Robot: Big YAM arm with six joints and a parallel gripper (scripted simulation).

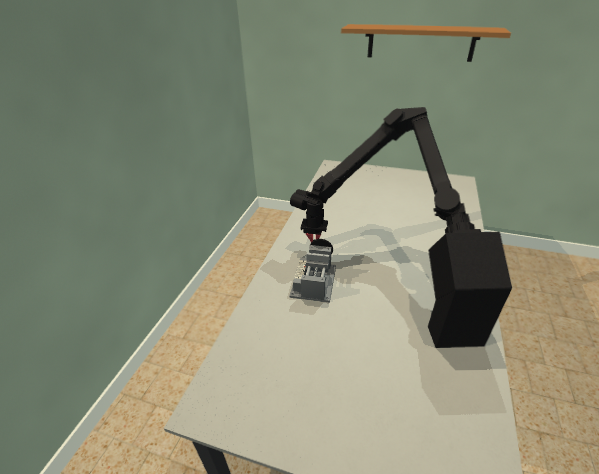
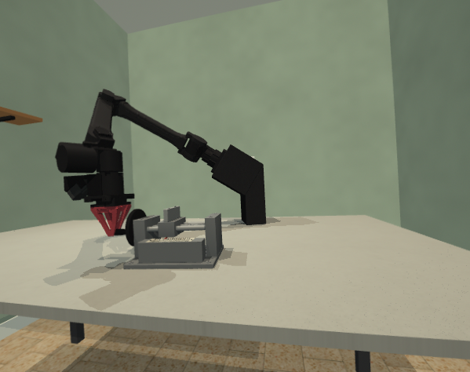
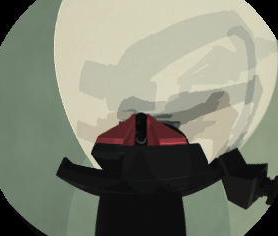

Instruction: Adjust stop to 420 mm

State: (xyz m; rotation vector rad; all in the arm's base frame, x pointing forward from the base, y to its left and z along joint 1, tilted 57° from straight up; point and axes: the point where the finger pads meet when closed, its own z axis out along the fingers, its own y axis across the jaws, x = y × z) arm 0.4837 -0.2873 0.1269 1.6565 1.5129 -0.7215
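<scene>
Right now the sliding stop block is 14 cm to the left of my hand and 2 cm above it.
</scene>
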